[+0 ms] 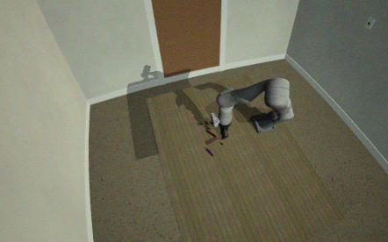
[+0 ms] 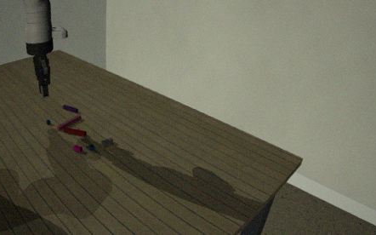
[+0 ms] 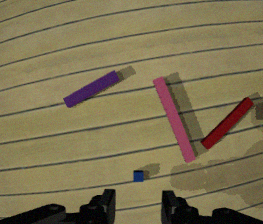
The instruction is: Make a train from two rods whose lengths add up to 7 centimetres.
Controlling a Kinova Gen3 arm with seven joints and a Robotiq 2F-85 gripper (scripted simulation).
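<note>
The purple rod lies 100 mm ahead of my hand, 10 mm to the left of it and 100 mm below it. The rest, counted from my hand: red rod (20 mm ahead, 110 mm to the right, 100 mm below); then pink rod (40 mm ahead, 50 mm to the right, 100 mm below); then magenta rod (30 mm behind, 180 mm to the right, 100 mm below).
</note>
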